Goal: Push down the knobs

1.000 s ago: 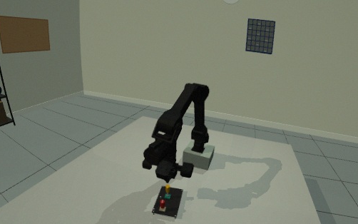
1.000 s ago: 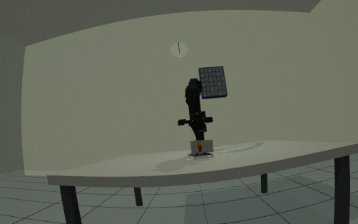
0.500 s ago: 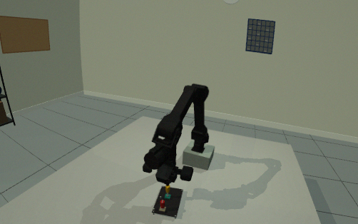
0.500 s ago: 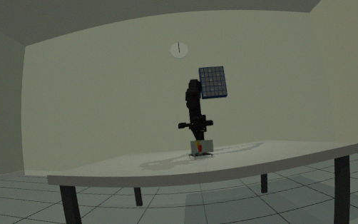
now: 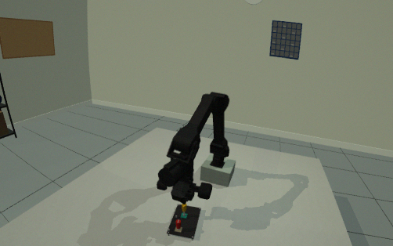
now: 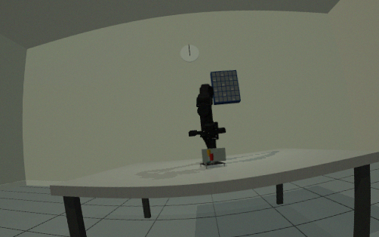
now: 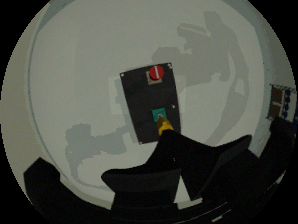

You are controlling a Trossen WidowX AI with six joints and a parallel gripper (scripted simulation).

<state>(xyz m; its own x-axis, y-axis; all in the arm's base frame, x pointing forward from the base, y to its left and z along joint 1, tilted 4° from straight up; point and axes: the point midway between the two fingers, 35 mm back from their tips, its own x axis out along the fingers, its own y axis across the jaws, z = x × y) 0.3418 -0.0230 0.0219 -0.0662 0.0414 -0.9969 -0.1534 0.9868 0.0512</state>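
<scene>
Right now my gripper tip is 2 cm above the yellow knob. The rest, counted from my gripper tip: red knob 7 cm ahead, 4 cm below, 1 cm to the left.
</scene>
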